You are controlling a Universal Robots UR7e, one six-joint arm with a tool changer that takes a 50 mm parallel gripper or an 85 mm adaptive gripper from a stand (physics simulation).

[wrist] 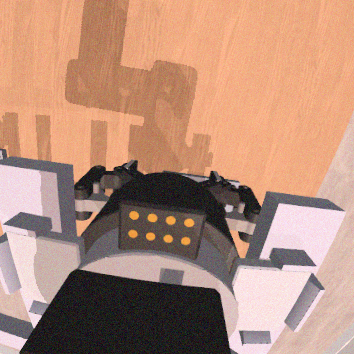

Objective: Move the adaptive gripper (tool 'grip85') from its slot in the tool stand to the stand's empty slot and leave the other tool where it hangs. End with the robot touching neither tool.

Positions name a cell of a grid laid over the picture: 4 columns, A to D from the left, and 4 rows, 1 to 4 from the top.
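Scene:
I see an adaptive gripper (B3) at 60 mm from the lens. A tool stand (D3) is here too, 90 mm from the lens, and the marked spots on the adaptive gripper and the tool stand are 50 mm apart.

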